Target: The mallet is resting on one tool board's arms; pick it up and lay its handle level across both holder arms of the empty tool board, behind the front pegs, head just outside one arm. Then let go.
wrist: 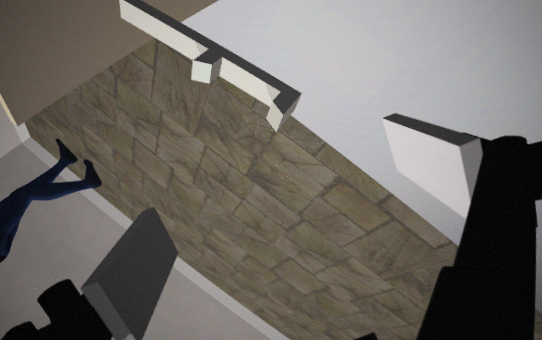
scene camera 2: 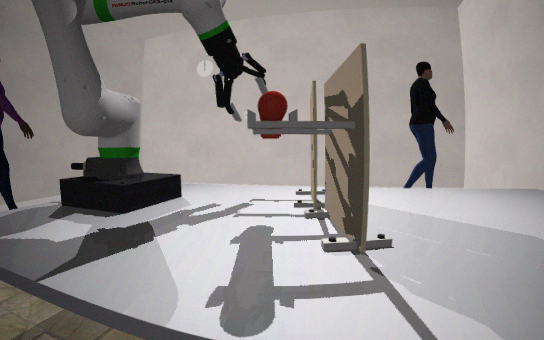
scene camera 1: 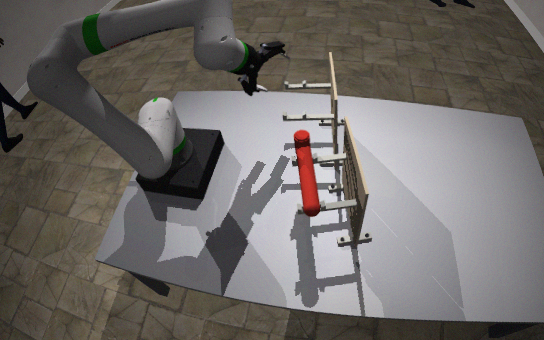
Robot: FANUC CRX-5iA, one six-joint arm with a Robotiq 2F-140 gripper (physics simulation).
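The red mallet (scene camera 1: 307, 175) (scene camera 2: 272, 105) rests across both arms of the near tool board (scene camera 1: 356, 195) (scene camera 2: 345, 75), between their pegs; its head is at the far end, just outside one arm. The empty tool board (scene camera 1: 334, 100) (scene camera 2: 314, 150) stands farther back with two holder arms; one holder arm (scene camera 1: 314, 86) (wrist: 172, 40) with two pegs shows in the wrist view. My gripper (scene camera 1: 274, 71) (scene camera 2: 250, 100) (wrist: 275, 188) is open and empty, in the air in front of the empty board's arm tips, apart from the mallet. In scene camera 2 one fingertip is partly behind the mallet.
Both boards stand upright on short feet on the white table (scene camera 1: 430, 150) (scene camera 2: 200, 290). The robot's black base (scene camera 1: 212, 150) (scene camera 2: 120, 192) is left of the boards. A person (scene camera 2: 422, 100) is beyond the table, near the wall.
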